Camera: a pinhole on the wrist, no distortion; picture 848 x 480 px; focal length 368.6 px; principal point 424.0 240.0 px. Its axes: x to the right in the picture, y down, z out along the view. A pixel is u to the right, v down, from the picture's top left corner.
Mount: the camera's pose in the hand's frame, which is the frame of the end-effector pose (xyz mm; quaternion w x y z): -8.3 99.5 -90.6 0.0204 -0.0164 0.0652 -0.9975
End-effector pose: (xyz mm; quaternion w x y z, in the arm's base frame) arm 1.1 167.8 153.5 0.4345 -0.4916 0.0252 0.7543
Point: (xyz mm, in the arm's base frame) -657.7 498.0 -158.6
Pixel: 53.4 24.4
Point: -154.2 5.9 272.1
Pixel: 777.0 46.3
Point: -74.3 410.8 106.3
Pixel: 152.7 460.1
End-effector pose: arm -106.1 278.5 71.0 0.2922 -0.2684 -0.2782 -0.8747
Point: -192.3 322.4 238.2
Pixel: 191.8 413.4
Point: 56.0 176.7 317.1
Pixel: outside the picture
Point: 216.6 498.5 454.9
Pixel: 464.4 131.3
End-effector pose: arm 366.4 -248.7 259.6 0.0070 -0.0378 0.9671 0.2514
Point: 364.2 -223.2 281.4
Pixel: 413.5 461.1
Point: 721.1 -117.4 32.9
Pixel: 804.6 305.2
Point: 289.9 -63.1 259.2
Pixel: 277.7 53.1
